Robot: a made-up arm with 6 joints.
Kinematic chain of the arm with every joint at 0, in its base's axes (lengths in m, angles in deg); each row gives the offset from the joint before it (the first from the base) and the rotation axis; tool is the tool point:
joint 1: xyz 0 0 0.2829 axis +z
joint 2: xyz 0 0 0 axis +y
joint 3: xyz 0 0 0.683 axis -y
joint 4: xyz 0 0 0 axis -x
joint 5: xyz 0.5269 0 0 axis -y
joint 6: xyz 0 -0.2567 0 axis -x
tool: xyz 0 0 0
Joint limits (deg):
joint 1: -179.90..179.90
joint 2: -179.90..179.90
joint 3: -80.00..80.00
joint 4: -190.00..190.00
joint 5: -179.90..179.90
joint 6: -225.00..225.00
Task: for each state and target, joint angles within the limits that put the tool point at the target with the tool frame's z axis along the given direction. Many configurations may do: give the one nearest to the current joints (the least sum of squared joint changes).
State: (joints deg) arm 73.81 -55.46 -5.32 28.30 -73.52 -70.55
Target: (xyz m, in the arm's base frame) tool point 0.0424 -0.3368 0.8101 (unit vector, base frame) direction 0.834 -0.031 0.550
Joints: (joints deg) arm 50.75 -73.01 -42.95 16.65 -88.10 -44.59
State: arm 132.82 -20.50 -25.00 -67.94 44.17 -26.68
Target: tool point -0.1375 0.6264 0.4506 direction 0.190 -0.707 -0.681
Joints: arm 97.97 23.82 -2.13 -101.07 53.07 -63.61
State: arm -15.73 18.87 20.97 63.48 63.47 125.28
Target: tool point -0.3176 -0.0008 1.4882 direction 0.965 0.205 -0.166
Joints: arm -35.69 -17.28 59.78 43.58 61.61 89.14
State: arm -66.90 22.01 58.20 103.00 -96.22 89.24
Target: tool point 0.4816 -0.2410 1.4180 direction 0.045 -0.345 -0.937
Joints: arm -35.14 18.56 50.85 108.19 -98.15 107.74
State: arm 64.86 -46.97 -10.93 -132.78 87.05 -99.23
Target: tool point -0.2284 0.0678 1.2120 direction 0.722 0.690 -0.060
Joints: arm 14.89 -48.95 31.17 -118.94 90.52 -95.22
